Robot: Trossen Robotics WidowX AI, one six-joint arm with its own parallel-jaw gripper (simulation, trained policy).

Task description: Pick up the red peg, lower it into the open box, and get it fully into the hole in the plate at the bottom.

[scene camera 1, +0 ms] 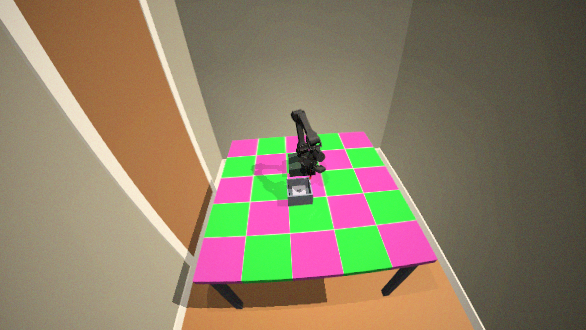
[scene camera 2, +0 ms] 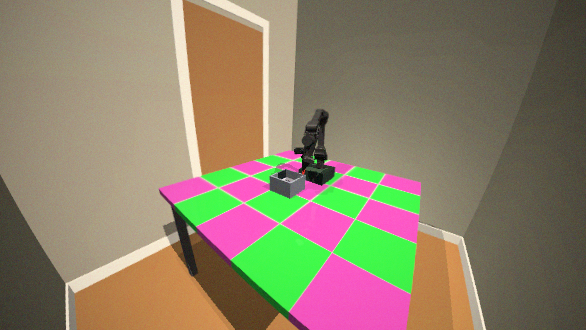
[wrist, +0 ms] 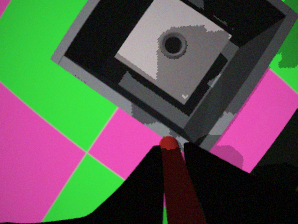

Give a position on a grey box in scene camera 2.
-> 287,189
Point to a grey box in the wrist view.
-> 87,51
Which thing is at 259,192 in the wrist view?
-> My gripper.
